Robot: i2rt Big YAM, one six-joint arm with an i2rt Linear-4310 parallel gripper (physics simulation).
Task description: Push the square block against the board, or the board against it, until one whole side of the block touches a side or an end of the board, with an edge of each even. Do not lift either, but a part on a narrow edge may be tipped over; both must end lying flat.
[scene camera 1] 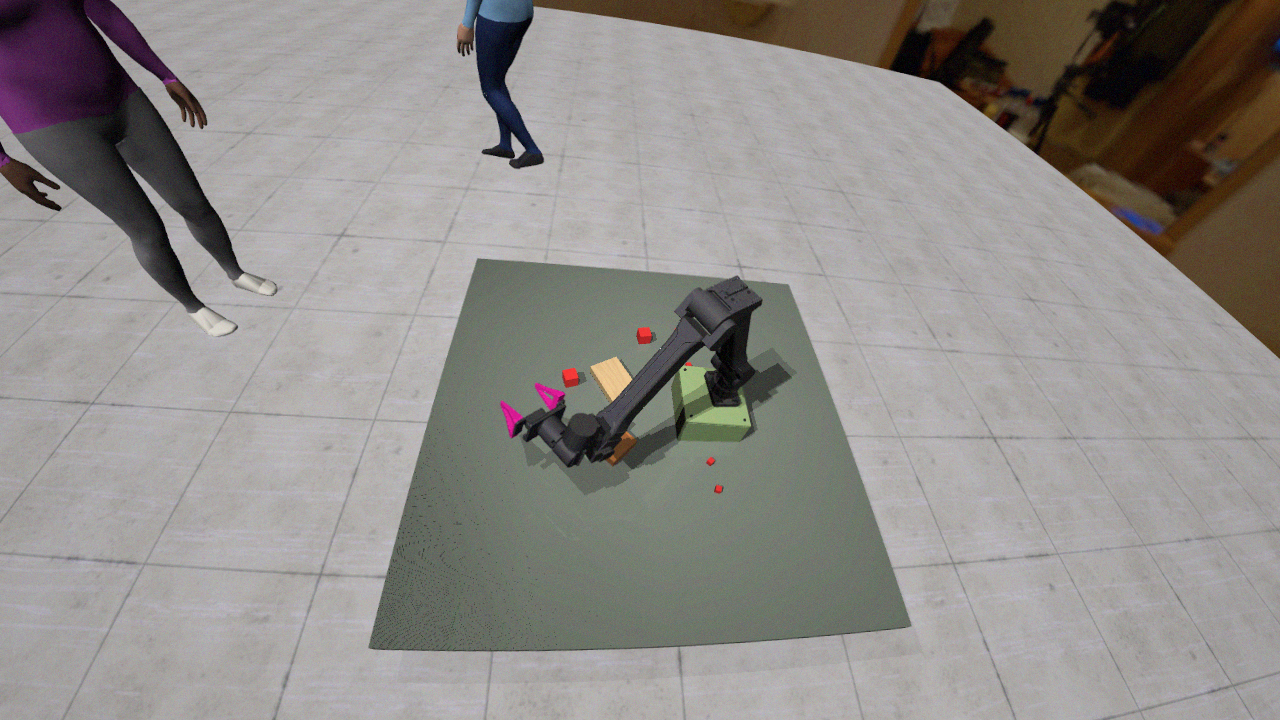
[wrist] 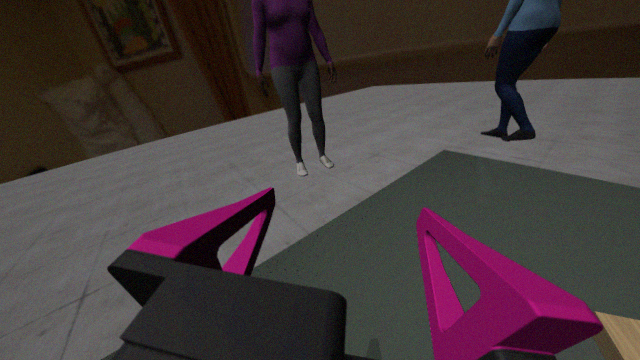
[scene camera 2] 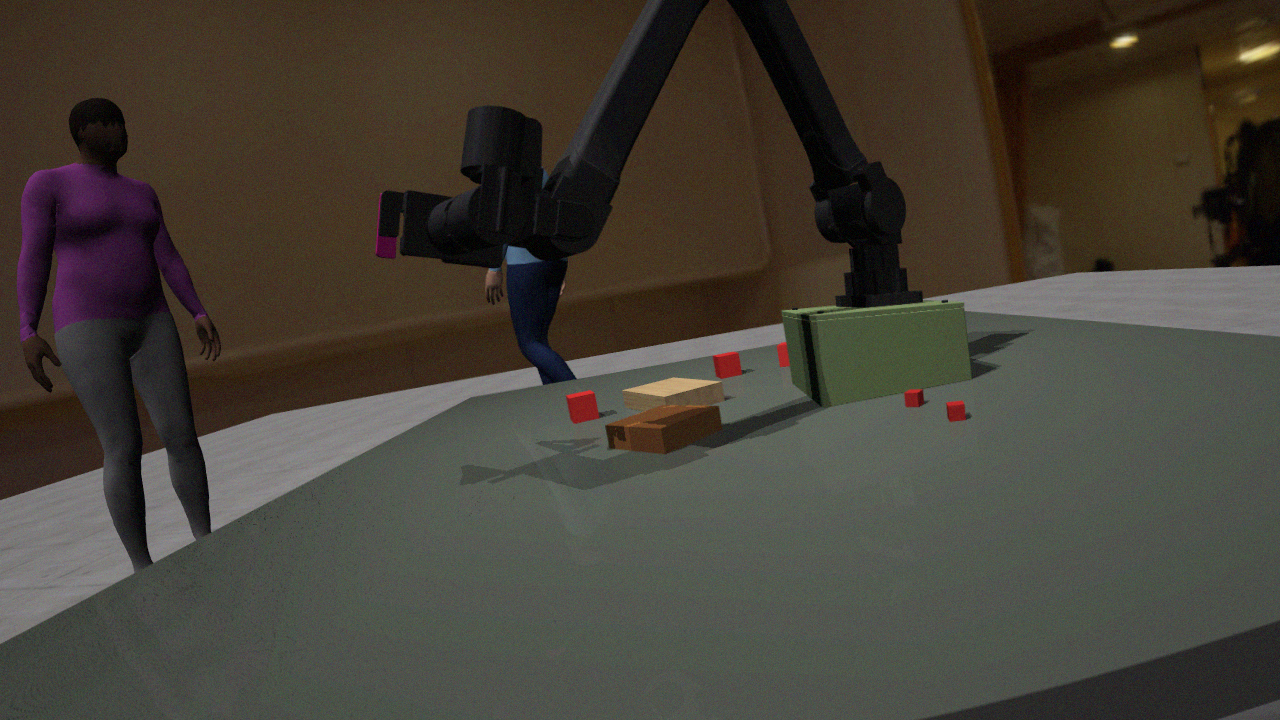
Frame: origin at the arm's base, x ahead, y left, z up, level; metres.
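Where they show: gripper, fingertip midpoint: [scene camera 1: 518, 393] [wrist: 345, 205] [scene camera 2: 419, 239]; arm's base, origin of the base link: [scene camera 1: 721, 390] [scene camera 2: 877, 304].
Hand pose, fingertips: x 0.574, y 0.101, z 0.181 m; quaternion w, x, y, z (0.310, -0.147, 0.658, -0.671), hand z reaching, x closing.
Each offset is from my fingertips to the top centre of the thing.
A pale wooden board {dx -0.272, dy -0.215, dz -0.257 m} [scene camera 1: 611, 378] [scene camera 2: 673, 392] [wrist: 624, 334] lies flat on the table; the arm covers part of it in scene camera 1. The orange-brown square block {dx -0.242, dy +0.001, dz -0.257 m} [scene camera 1: 621, 448] [scene camera 2: 662, 429] lies flat nearer to scene camera 2, mostly under the arm in scene camera 1. The arm hides the space between them, so I cannot tell whether they touch. My gripper [scene camera 1: 521, 394] [scene camera 2: 386, 225] [wrist: 345, 205] is open, with nothing between its magenta fingers. It hangs well above the table, beyond both parts on the left side, and points outward.
Red cubes stand near the board, one {dx -0.134, dy -0.230, dz -0.245 m} [scene camera 1: 570, 377] [scene camera 2: 582, 406] to its left and one {dx -0.397, dy -0.399, dz -0.245 m} [scene camera 1: 644, 335] [scene camera 2: 727, 364] behind it. Two smaller red cubes {dx -0.520, dy +0.082, dz -0.269 m} [scene camera 1: 710, 461] [scene camera 2: 913, 397] {dx -0.521, dy +0.168, dz -0.269 m} [scene camera 1: 717, 488] [scene camera 2: 955, 411] lie by the green base box [scene camera 1: 716, 428] [scene camera 2: 890, 353]. Two people stand beyond the grey-green table top [scene camera 1: 671, 564].
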